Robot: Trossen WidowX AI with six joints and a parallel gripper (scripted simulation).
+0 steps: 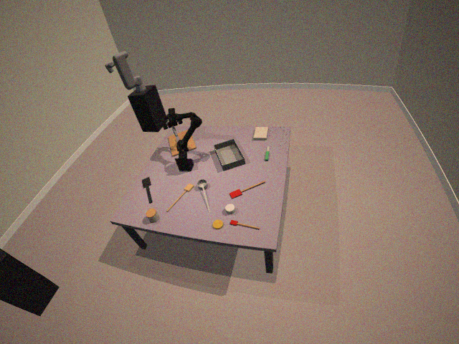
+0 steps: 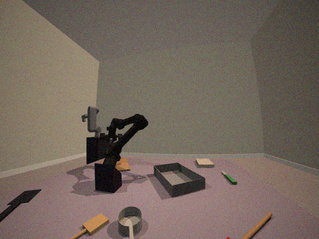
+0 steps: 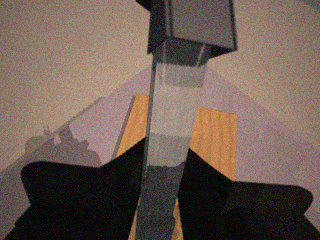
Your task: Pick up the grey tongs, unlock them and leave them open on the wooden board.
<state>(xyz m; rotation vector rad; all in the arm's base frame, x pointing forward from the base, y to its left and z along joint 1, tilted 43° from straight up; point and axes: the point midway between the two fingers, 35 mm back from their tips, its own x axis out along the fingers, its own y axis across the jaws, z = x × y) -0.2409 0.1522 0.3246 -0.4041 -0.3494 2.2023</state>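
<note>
My gripper tip is now 50 mm short of the wooden board, 10 mm to the left of it and 190 mm above it. The rest, counted from my gripper tip: roasting tin (610 mm ahead, 150 mm to the right, 170 mm below); beige block (810 mm ahead, 200 mm to the left, 180 mm below).
</note>
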